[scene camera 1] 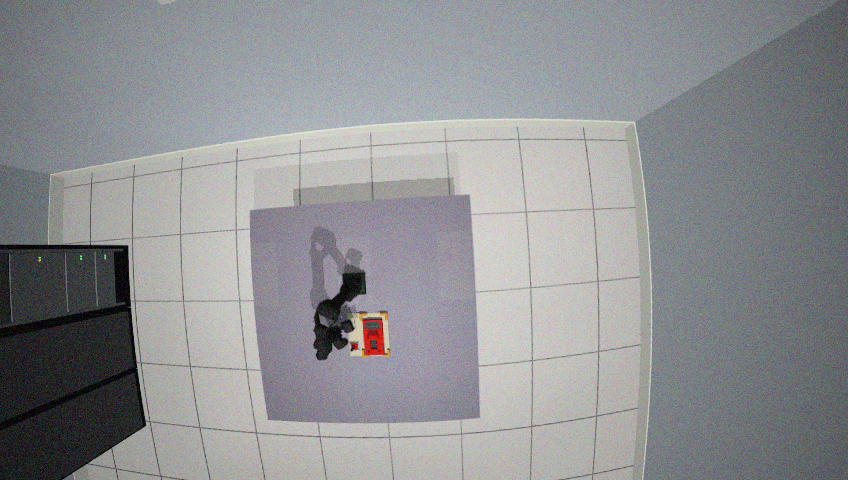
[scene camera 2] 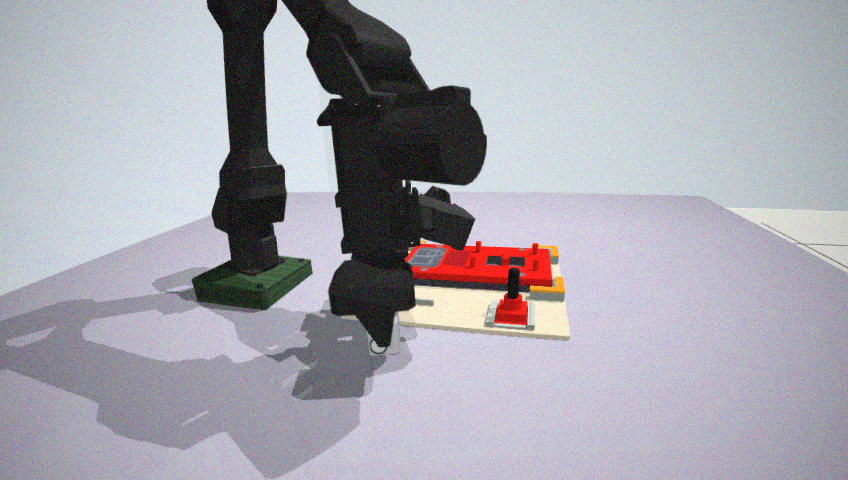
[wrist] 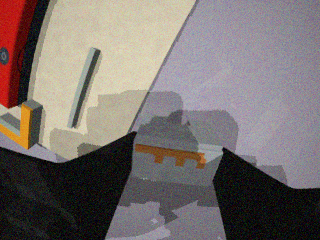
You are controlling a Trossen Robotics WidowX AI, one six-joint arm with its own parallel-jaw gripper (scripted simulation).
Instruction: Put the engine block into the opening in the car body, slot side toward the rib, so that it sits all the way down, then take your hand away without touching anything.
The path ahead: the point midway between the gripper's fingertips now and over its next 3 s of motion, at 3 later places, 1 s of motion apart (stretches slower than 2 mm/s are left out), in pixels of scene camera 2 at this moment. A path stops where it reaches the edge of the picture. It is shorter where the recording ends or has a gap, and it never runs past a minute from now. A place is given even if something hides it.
The gripper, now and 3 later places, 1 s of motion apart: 385, 331; 379, 257; 370, 215; 370, 220
